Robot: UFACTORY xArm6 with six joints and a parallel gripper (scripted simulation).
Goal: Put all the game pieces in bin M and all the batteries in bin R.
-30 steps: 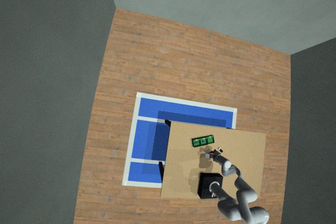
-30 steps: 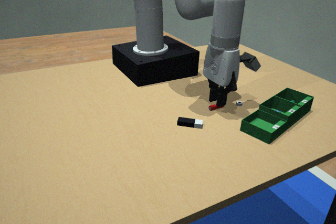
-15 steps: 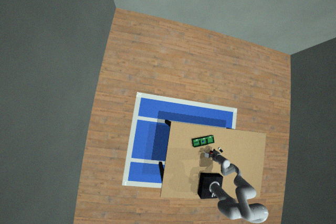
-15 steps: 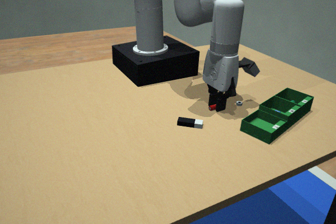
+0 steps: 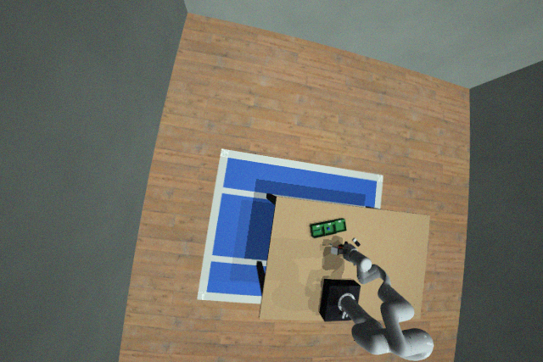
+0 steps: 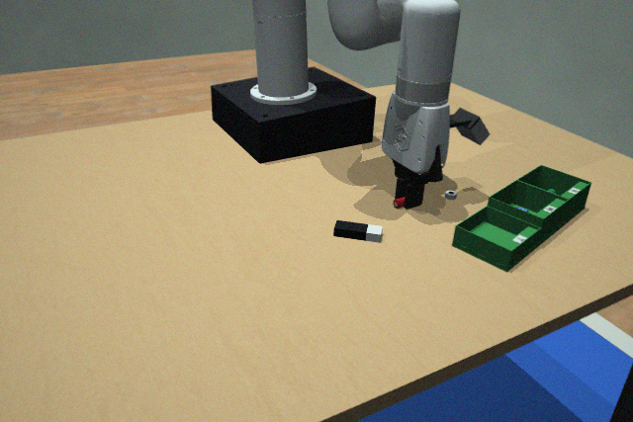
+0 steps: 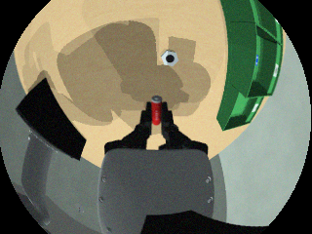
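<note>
The green battery is 210 mm to the left of my hand, 60 mm ahead of it and 10 mm below it. Round my hand: grey nut: 80 mm to the left, 20 mm below; then red battery: 20 mm below; then blue die: 130 mm to the left, 100 mm ahead, 10 mm below.
</note>
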